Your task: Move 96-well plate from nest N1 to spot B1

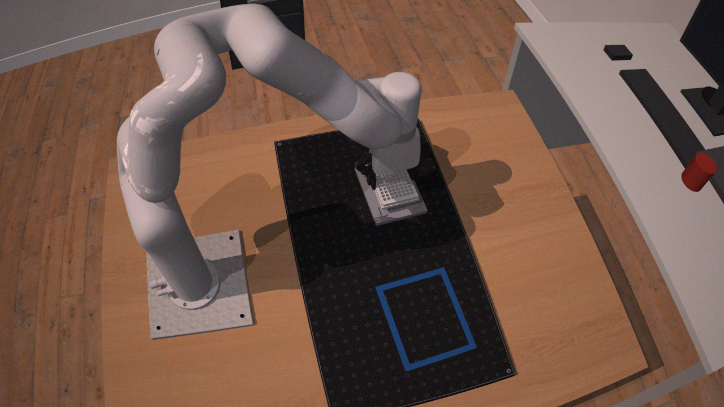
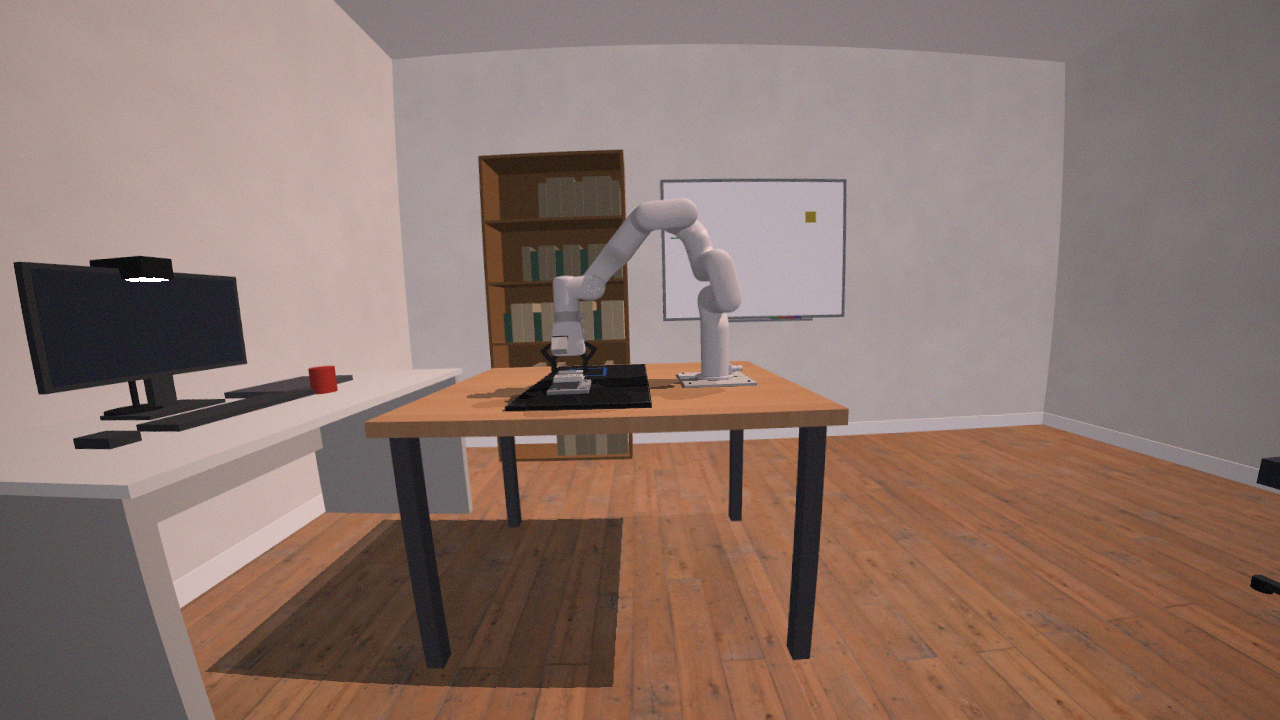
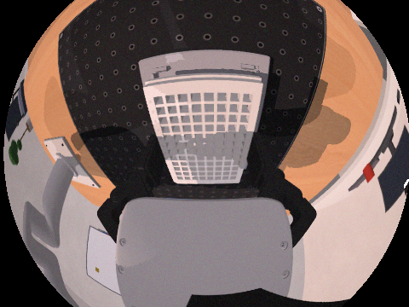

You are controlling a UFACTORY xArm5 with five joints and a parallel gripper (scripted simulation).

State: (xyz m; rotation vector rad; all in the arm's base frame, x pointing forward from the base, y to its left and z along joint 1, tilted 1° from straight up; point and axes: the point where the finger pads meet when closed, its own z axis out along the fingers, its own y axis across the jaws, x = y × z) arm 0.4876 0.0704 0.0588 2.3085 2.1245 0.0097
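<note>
Right now the grey plate nest is 50 mm below my hand. From my hand the other things lie so: white 96-well plate 10 mm below.
</note>
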